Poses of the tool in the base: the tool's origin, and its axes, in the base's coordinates. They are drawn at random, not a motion.
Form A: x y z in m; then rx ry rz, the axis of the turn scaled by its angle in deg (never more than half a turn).
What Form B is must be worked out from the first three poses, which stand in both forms.
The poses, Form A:
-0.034, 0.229, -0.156, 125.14, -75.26, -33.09
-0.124, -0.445, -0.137, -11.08, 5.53, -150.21
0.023, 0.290, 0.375, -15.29, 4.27, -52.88
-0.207, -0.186, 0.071, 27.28, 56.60, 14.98
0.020, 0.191, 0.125, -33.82, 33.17, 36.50
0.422, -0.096, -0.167, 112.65, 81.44, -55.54
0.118, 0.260, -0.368, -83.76, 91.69, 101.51
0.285, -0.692, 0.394, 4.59, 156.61, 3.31
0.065, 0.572, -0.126, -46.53, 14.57, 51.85
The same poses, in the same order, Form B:
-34, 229, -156, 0.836, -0.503, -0.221, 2.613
-124, -445, -137, -0.074, 0.037, -0.997, 2.631
23, 290, 375, -0.277, 0.077, -0.958, 0.964
-207, -186, 71, 0.422, 0.876, 0.232, 1.127
20, 191, 125, -0.566, 0.555, 0.610, 1.044
422, -96, -167, 0.753, 0.544, -0.371, 2.613
118, 260, -368, -0.522, 0.572, 0.633, 2.799
285, -692, 394, 0.029, 0.999, 0.021, 2.735
65, 572, -126, -0.654, 0.205, 0.728, 1.242

